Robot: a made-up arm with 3 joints. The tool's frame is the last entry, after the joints. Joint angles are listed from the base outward.
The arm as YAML. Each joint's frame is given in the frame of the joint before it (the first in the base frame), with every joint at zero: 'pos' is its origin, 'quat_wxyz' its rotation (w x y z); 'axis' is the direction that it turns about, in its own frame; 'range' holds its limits. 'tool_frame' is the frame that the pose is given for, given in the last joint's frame.
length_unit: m
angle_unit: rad
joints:
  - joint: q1
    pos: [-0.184, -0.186, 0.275]
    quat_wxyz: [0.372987, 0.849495, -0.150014, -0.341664]
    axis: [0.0, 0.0, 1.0]
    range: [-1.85, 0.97]
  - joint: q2
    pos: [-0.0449, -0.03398, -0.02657]
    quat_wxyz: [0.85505, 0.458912, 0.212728, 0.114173]
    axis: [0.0, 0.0, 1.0]
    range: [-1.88, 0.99]
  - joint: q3
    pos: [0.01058, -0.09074, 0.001]
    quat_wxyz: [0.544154, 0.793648, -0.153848, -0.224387]
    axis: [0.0, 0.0, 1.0]
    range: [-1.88, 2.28]
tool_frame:
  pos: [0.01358, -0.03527, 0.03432]
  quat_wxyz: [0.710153, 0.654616, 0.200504, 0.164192]
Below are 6 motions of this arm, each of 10 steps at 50 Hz.
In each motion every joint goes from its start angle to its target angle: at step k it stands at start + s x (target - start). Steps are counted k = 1, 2, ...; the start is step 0. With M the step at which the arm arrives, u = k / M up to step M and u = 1 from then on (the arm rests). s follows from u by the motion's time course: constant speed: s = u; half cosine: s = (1 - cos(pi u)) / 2; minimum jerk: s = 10 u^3 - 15 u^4 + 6 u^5.
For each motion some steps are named. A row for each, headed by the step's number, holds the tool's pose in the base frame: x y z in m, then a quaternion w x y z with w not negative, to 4 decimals.
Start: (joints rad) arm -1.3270 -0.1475 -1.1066
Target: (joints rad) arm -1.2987 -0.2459 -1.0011
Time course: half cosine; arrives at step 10
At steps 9, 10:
9: -0.1860 -0.1336 0.4313 0.7764 0.6139 0.1026 0.0993
10: -0.1861 -0.1337 0.4313 0.7759 0.6141 0.1031 0.1010

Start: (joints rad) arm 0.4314 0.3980 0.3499
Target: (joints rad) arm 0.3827 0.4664 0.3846
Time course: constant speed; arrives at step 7
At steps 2, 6, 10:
2: -0.0761 -0.0842 0.3166 0.9398 0.0920 0.1502 -0.2928
6: -0.0754 -0.0884 0.3183 0.9335 0.1080 0.1639 -0.3000
10: -0.0752 -0.0894 0.3187 0.9319 0.1120 0.1674 -0.3018

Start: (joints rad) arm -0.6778 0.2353 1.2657
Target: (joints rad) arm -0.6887 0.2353 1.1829
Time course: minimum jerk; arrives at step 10
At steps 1, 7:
1: -0.1108 -0.0429 0.3321 0.5072 0.2006 0.7970 0.2594
7: -0.1105 -0.0447 0.3345 0.5311 0.2093 0.7812 0.2525

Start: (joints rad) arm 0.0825 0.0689 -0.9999
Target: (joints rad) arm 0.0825 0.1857 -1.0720
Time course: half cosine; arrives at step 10
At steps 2, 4, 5, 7, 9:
2: -0.1525 -0.0341 0.3102 0.9177 0.0803 -0.3574 -0.1539
4: -0.1503 -0.0353 0.3099 0.9116 0.0751 -0.3675 -0.1684
5: -0.1490 -0.0360 0.3097 0.9077 0.0717 -0.3736 -0.1772
7: -0.1464 -0.0374 0.3093 0.8999 0.0650 -0.3852 -0.1940
9: -0.1449 -0.0384 0.3090 0.8949 0.0607 -0.3922 -0.2042

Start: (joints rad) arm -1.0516 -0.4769 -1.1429
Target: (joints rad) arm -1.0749 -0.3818 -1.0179
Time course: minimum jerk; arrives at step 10
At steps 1, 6, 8, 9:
1: -0.2198 -0.1215 0.4238 0.7822 0.6082 -0.0413 0.1290
6: -0.2115 -0.1189 0.4244 0.7959 0.5907 -0.0024 0.1325
8: -0.2083 -0.1179 0.4245 0.8006 0.5840 0.0129 0.1337
9: -0.2077 -0.1177 0.4245 0.8014 0.5827 0.0159 0.1339

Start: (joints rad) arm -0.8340 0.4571 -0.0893
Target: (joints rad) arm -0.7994 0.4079 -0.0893
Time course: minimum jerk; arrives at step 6
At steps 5, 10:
5: -0.1174 -0.0808 0.3610 0.8691 0.3257 0.3707 -0.0330
10: -0.1175 -0.0807 0.3611 0.8694 0.3256 0.3702 -0.0325

